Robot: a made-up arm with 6 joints. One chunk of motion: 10 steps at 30 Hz.
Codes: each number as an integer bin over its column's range. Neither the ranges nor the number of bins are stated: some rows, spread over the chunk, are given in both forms.
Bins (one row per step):
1: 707 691 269 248 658 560
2: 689 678 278 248 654 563
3: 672 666 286 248 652 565
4: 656 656 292 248 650 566
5: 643 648 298 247 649 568
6: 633 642 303 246 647 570
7: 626 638 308 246 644 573
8: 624 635 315 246 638 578
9: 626 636 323 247 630 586
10: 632 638 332 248 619 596
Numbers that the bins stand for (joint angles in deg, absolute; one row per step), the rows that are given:
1: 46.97 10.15 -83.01 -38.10 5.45 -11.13
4: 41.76 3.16 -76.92 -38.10 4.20 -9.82
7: 38.70 -0.43 -72.69 -38.42 3.27 -8.29
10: 39.31 -0.43 -66.35 -38.10 -0.62 -3.26
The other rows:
2: 45.13 7.55 -80.63 -38.10 4.82 -10.47
3: 43.39 5.16 -78.51 -38.10 4.51 -10.04
5: 40.43 1.56 -75.34 -38.26 4.05 -9.38
6: 39.41 0.37 -74.02 -38.42 3.74 -8.94
8: 38.49 -1.03 -70.84 -38.42 2.34 -7.20
9: 38.70 -0.83 -68.73 -38.26 1.09 -5.45

